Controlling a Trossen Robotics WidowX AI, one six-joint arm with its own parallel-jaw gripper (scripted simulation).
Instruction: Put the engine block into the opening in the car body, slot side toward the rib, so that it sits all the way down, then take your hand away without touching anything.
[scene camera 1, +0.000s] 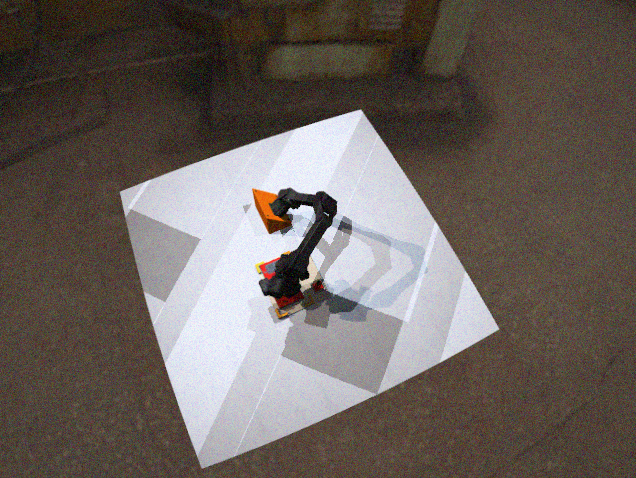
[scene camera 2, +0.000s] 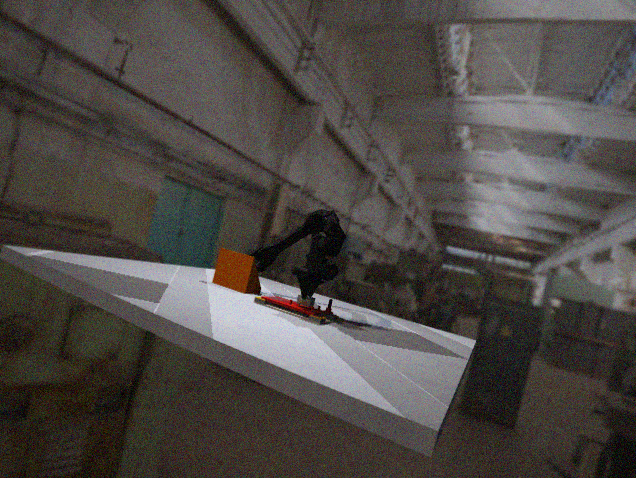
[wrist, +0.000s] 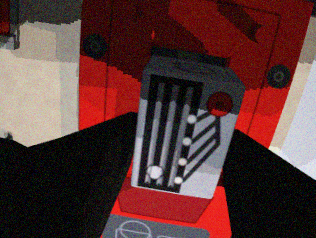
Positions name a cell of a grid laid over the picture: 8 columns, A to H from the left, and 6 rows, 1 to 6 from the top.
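Note:
Red car body (wrist: G2). Grey engine block, held by the gripper (scene camera 2: D4), which is also visible in the wrist view (wrist: E4).

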